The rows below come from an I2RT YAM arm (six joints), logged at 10 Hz.
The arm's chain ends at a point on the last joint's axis. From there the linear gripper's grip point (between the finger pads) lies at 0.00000 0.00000 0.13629 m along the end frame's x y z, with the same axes.
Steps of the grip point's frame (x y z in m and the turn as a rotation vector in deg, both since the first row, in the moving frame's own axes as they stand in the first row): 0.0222, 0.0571, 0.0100, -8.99, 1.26, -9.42; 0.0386, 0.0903, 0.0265, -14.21, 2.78, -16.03; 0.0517, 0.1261, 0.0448, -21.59, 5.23, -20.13; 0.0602, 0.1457, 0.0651, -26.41, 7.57, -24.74; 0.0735, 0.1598, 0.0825, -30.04, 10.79, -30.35
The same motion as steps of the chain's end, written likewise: 0.0175, 0.0361, 0.0117, -8.99, 1.26, -9.42; 0.0275, 0.0582, 0.0308, -14.21, 2.78, -16.03; 0.0310, 0.0792, 0.0548, -21.59, 5.23, -20.13; 0.0303, 0.0909, 0.0802, -26.41, 7.57, -24.74; 0.0323, 0.1016, 0.1026, -30.04, 10.79, -30.35
